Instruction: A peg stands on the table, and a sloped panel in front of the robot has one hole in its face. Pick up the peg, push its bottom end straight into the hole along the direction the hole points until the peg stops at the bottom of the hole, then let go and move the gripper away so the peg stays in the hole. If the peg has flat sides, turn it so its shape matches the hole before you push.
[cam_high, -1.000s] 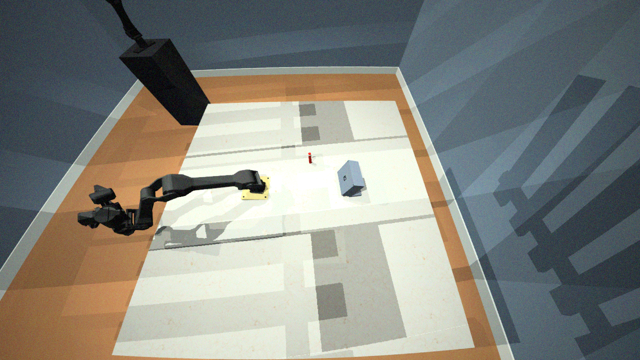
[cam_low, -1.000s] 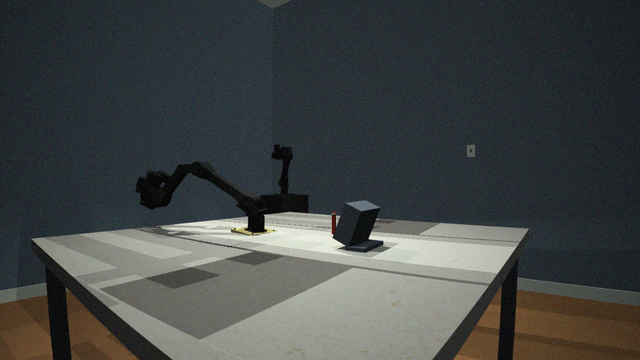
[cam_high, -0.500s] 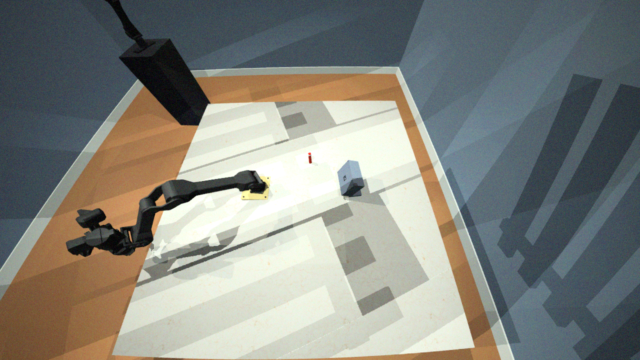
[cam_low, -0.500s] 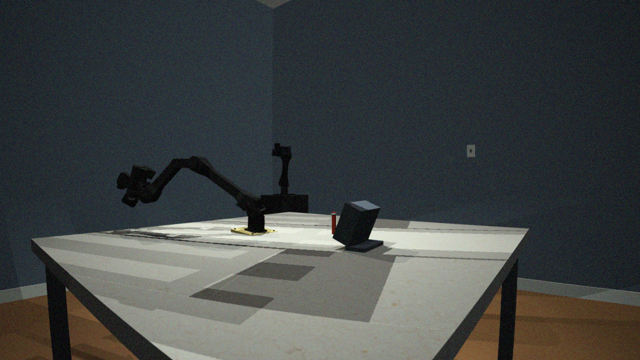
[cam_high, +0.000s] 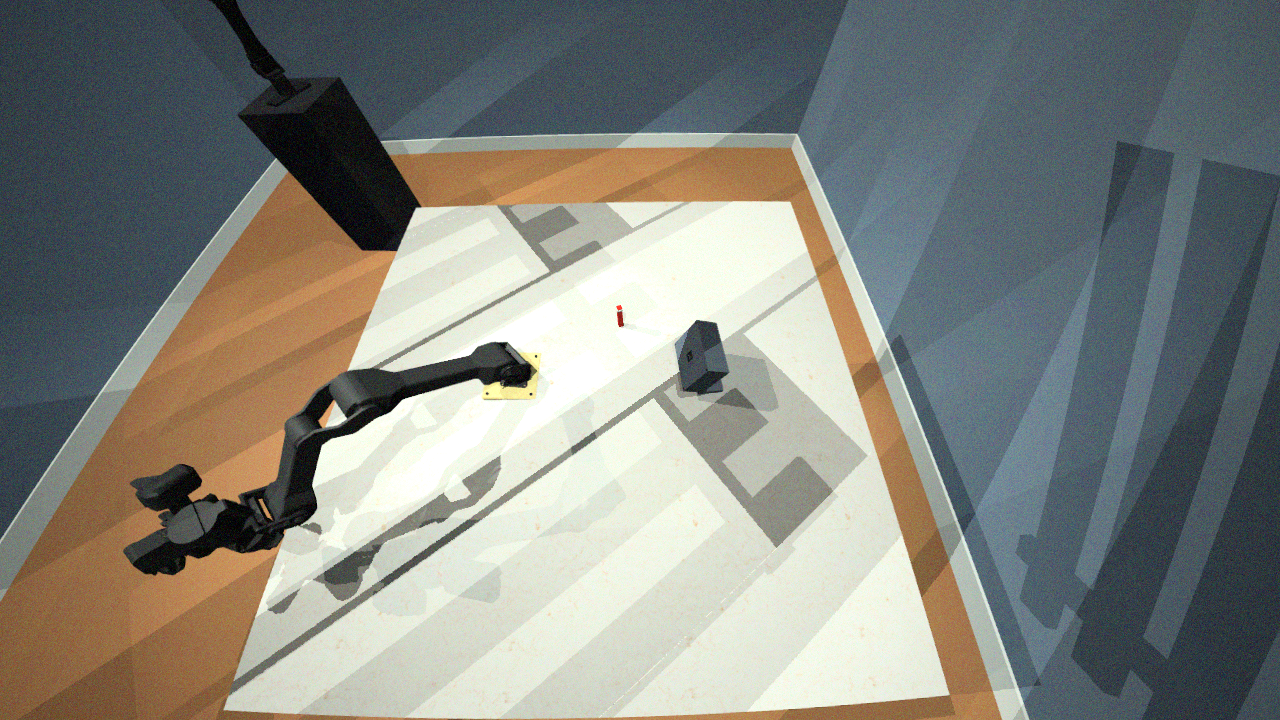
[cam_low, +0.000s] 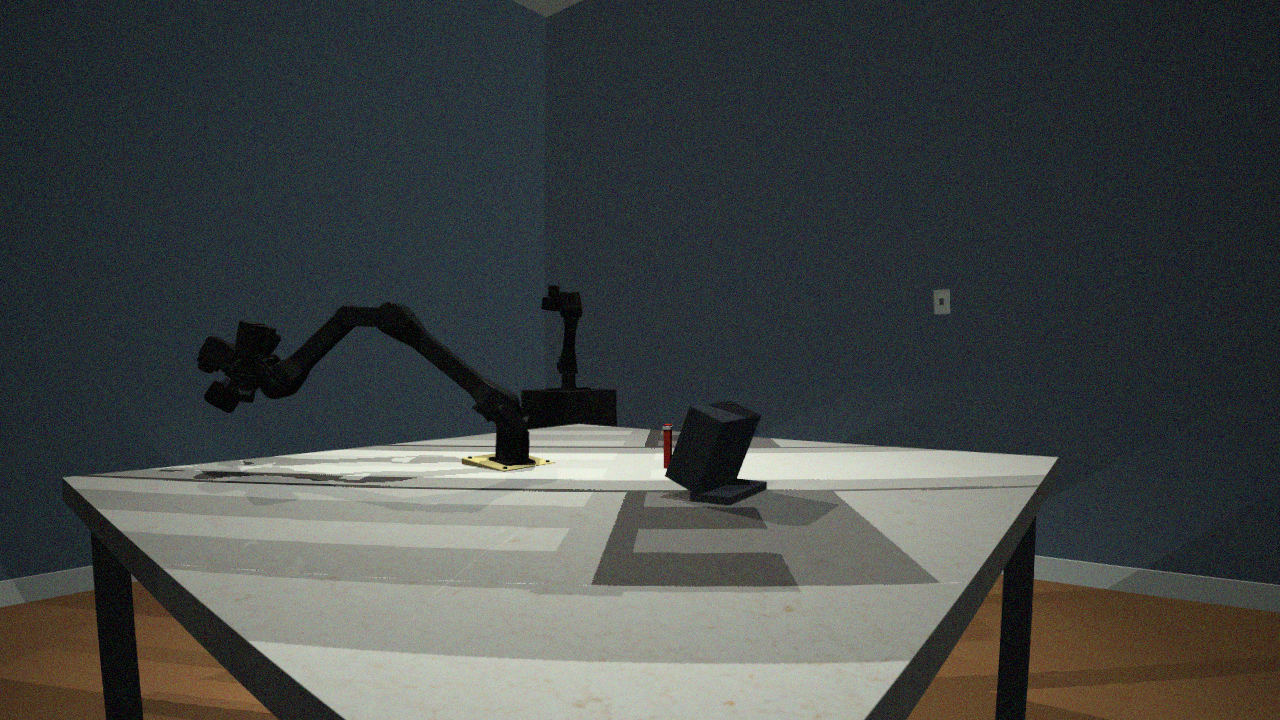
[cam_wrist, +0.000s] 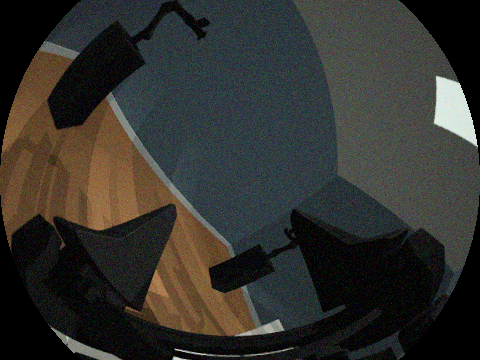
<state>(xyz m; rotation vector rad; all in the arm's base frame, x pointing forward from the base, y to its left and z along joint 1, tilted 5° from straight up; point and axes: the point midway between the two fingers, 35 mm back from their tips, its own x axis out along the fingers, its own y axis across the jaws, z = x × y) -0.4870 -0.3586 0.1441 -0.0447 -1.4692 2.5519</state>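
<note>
My gripper tip is now 96 cm short of the sloped panel, 39 cm to the right of it and 13 cm above it. The rest, counted from my gripper tip: red peg: 76 cm ahead, 52 cm to the left, 14 cm below.
</note>
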